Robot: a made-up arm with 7 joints. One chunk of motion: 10 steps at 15 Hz.
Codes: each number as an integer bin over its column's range. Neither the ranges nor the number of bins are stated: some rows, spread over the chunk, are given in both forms.
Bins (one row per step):
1: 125 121 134 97 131 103 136
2: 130 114 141 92 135 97 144
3: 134 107 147 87 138 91 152
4: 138 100 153 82 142 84 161
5: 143 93 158 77 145 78 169
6: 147 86 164 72 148 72 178
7: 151 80 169 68 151 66 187
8: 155 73 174 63 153 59 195
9: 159 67 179 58 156 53 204
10: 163 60 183 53 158 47 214
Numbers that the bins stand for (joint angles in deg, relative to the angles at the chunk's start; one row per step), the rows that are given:
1: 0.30 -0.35 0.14 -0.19 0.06 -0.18 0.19
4: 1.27 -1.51 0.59 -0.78 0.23 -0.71 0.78
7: 2.24 -2.61 0.97 -1.34 0.37 -1.21 1.40
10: 3.14 -3.71 1.30 -1.93 0.48 -1.73 2.04
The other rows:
2: 0.68 -0.74 0.31 -0.39 0.12 -0.35 0.38
3: 0.98 -1.12 0.45 -0.59 0.17 -0.51 0.57
5: 1.65 -1.89 0.71 -0.98 0.28 -0.87 0.97
6: 1.95 -2.28 0.85 -1.18 0.32 -1.04 1.19
8: 2.54 -2.99 1.09 -1.53 0.40 -1.40 1.59
9: 2.84 -3.32 1.21 -1.73 0.45 -1.56 1.80

